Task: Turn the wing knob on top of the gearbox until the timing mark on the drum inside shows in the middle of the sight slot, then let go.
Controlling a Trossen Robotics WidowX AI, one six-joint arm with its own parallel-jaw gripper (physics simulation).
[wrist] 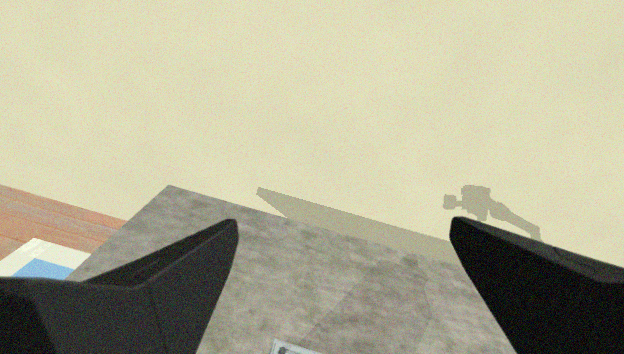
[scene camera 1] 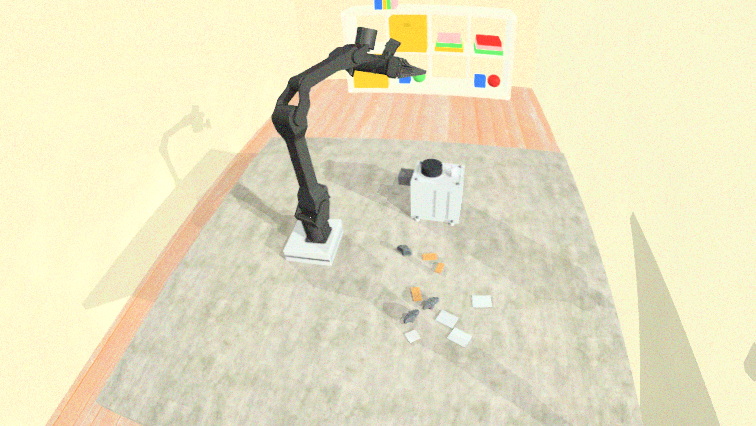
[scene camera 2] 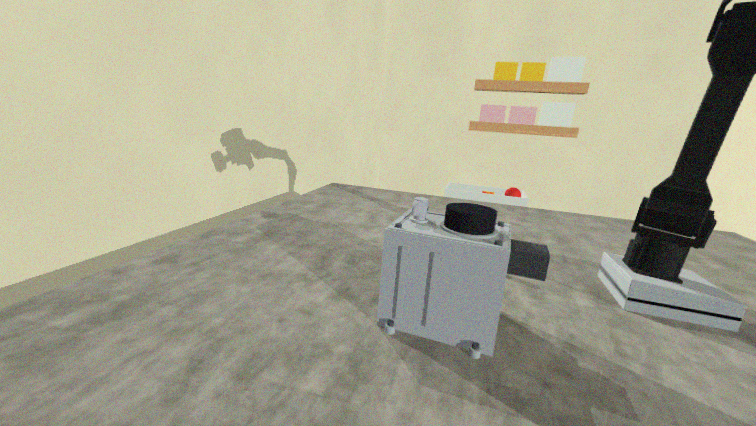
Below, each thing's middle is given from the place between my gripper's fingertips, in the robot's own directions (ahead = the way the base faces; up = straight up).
My hand is 34 cm above the gearbox [scene camera 2: 444, 280], 7 cm to the left of it and 2 cm short of it.
